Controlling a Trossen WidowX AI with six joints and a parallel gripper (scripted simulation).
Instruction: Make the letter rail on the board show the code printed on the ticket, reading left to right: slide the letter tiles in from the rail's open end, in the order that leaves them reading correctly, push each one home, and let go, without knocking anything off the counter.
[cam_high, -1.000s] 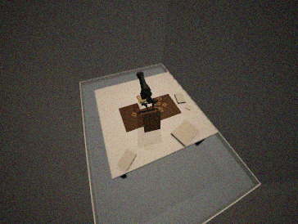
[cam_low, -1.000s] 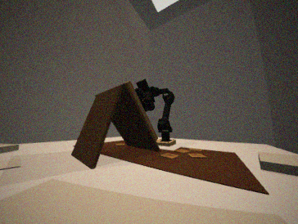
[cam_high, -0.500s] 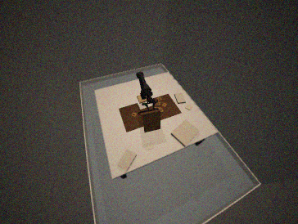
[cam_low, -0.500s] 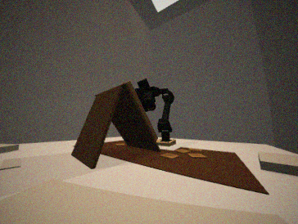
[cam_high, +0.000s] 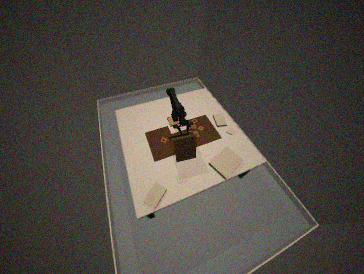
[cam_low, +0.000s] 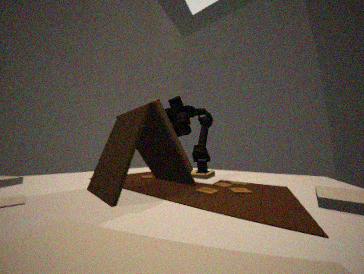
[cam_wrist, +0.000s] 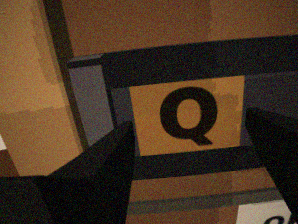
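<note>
My gripper tip is 9 cm above the white ticket, 7 cm to the left of it and 6 cm past it. From my gripper tip the other things lie so: pale slip (35 cm ahead, 17 cm below, 14 cm to the right); brown mat (17 cm below, 14 cm behind, 3 cm to the left).
</note>
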